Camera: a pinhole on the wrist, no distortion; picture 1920 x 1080 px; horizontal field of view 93.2 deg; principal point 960.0 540.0 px. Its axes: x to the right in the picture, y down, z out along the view. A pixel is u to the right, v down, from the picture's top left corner.
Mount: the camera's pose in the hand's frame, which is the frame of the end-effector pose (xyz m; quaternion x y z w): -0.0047 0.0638 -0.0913 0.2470 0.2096 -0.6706 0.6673
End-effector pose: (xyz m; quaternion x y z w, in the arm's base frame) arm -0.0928 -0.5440 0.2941 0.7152 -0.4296 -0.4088 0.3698
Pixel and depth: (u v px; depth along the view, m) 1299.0 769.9 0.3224
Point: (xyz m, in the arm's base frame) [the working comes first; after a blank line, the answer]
In the camera's frame: 0.1204 0.0816 0.3224

-0.0873 -0.5350 0.0382
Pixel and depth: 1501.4 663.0 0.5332
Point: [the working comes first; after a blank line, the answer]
In the camera's frame: 0.3180 0.0722 0.5332

-0.0446 -0.4250 -0.2257
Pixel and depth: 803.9 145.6 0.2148
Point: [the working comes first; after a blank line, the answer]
In the camera's frame: -0.0369 -0.0933 0.2148

-0.2010 -0.4479 0.2537
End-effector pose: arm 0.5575 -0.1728 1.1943 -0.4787 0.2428 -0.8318 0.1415
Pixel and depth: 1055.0 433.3 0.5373
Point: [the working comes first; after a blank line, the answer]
In the camera's frame: 0.0562 -0.0632 0.5373

0.8600 0.0511 1.4166
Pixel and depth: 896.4 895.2 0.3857
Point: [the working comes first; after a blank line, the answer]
In the camera's frame: -0.0270 0.1509 0.3857

0.6992 -0.1660 1.4692
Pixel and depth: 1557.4 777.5 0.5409
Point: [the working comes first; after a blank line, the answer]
In the camera's frame: 0.3559 0.1415 0.5409

0.6076 0.2048 1.6272
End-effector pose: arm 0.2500 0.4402 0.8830 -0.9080 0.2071 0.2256 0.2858
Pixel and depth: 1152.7 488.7 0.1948
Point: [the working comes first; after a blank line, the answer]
In the camera's frame: 0.0413 -0.0110 0.1948

0.2631 0.5348 0.9066
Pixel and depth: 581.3 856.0 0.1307
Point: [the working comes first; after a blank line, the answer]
In the camera's frame: -0.0545 0.0455 0.1307

0.2500 0.4414 0.8194
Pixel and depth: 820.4 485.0 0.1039
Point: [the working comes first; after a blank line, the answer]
In the camera's frame: -0.0160 -0.0063 0.1039

0.2299 0.4346 0.8860
